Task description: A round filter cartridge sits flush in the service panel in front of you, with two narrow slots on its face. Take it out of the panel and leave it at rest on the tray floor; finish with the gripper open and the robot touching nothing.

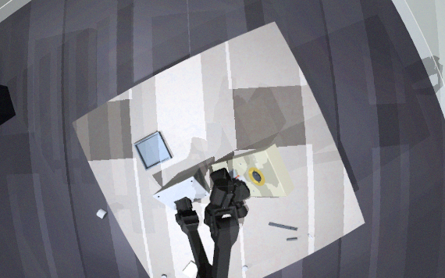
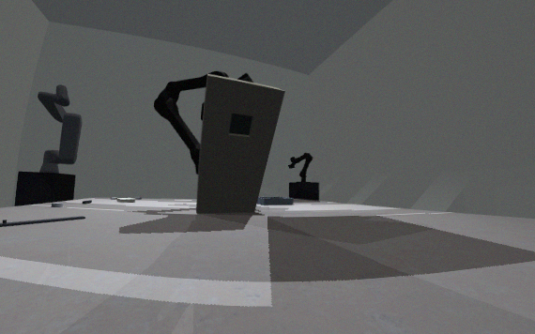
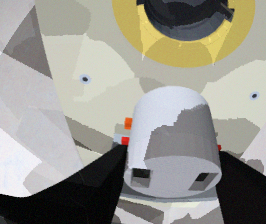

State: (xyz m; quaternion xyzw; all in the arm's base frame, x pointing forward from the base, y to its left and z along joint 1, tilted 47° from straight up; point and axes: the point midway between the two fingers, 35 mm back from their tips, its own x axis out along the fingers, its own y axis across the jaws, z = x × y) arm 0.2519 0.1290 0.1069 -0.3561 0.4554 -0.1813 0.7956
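Right now my gripper tip is 34 cm past the blue tray, 27 cm to the right of it and 24 cm above it. The rest, counted from my gripper tip: round filter cartridge right at my gripper tip; cream service panel 7 cm below, 4 cm ahead.
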